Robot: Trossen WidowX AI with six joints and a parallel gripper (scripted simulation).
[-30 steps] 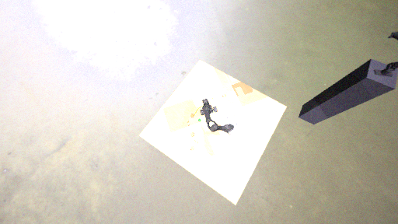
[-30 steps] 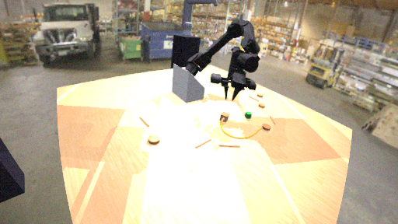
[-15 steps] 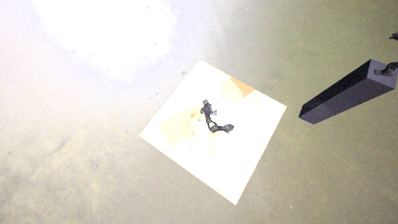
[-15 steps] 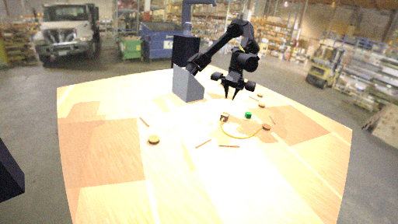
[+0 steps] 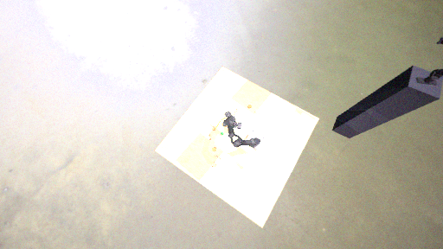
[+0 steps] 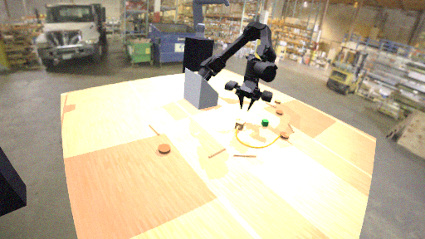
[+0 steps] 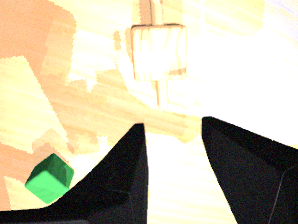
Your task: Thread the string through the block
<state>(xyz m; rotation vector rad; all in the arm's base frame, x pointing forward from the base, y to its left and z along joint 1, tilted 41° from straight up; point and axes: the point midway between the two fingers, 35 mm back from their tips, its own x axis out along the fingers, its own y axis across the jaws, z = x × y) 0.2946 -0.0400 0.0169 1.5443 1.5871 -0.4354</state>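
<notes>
My gripper tip is 1 cm short of the wooden block, 2 cm to the left of it and 6 cm above it. Round my gripper tip: green object 6 cm ahead, 10 cm to the left, 6 cm below; then thin wooden stick 1 cm ahead, 4 cm to the right, 6 cm below; then round wooden button 17 cm ahead, 9 cm to the left, 7 cm below.
</notes>
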